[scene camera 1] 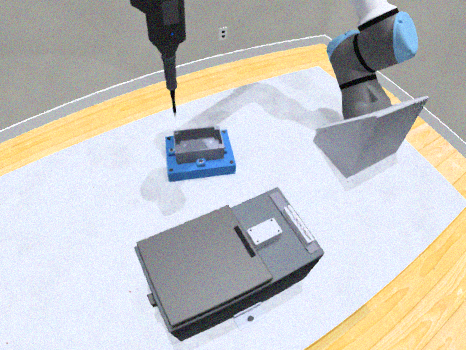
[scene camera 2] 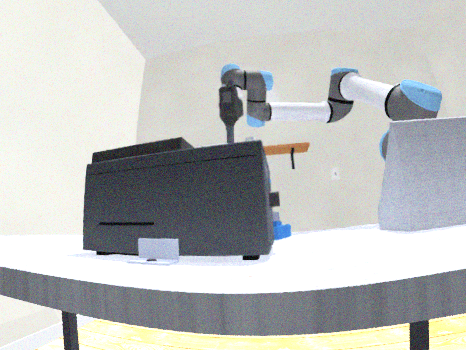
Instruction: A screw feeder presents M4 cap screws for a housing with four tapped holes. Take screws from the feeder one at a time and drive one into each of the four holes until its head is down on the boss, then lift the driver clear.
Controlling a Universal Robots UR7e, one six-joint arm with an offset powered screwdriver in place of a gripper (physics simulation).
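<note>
Blue fixture (scene camera 1: 217, 167) in view. Dark grey screw feeder (scene camera 1: 285, 256) visible too.
</note>
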